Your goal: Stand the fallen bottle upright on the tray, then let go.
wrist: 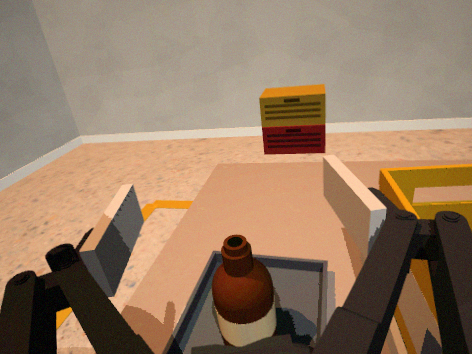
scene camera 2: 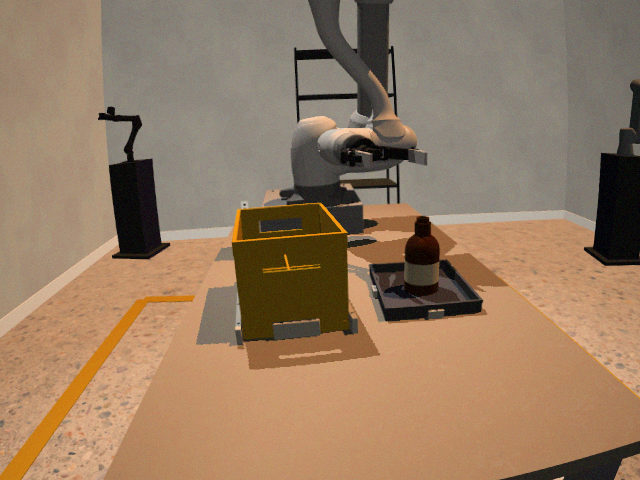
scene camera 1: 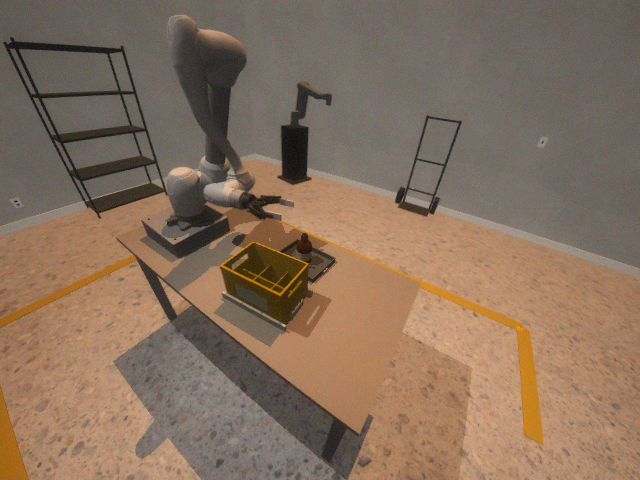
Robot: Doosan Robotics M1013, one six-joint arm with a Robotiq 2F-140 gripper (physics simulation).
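Where they show: gripper, fingertip midpoint: [wrist: 230, 189] [scene camera 2: 399, 159] [scene camera 1: 287, 210]; arm's base, origin of the base link: [scene camera 2: 318, 197] [scene camera 1: 192, 217].
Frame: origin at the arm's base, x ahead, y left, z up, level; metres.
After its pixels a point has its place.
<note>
A brown bottle [scene camera 1: 304, 249] @(x 0.614, y 0.286, z 0.001 m) [scene camera 2: 422, 258] @(x 0.624, y 0.308, z -0.012 m) [wrist: 243, 295] @(x 0.561, y 0.294, z 0.013 m) with a cream label stands upright on the dark tray [scene camera 1: 324, 274] @(x 0.724, y 0.319, z -0.095 m) [scene camera 2: 433, 311] @(x 0.722, y 0.325, z -0.083 m) [wrist: 295, 260] @(x 0.717, y 0.283, z -0.073 m). It stands apart from the tray's walls. In the wrist view its base is hidden at the lower edge. My gripper [scene camera 1: 287, 210] @(x 0.520, y 0.265, z 0.172 m) [scene camera 2: 395, 157] @(x 0.520, y 0.265, z 0.172 m) [wrist: 230, 189] @(x 0.520, y 0.265, z 0.172 m) is open, with its fingers wide apart and nothing between them. It is behind the tray on the robot's side, higher than the bottle and clear of it.
A yellow divided crate [scene camera 1: 264, 304] @(x 0.749, y -0.026, z -0.014 m) [scene camera 2: 294, 289] @(x 0.792, y 0.086, z -0.012 m) [wrist: 398, 192] @(x 0.705, y 0.151, z 0.078 m) stands beside the tray on the table [scene camera 1: 361, 330] @(x 1.030, y 0.205, z -0.097 m) [scene camera 2: 392, 403] @(x 0.984, y 0.252, z -0.097 m) [wrist: 260, 200] @(x 0.910, y 0.419, z -0.097 m), between low grey rails. A yellow and red box [wrist: 294, 120] shows beyond the table. A shelf rack [scene camera 1: 72, 48] and a hand truck [scene camera 1: 434, 162] stand by the walls.
</note>
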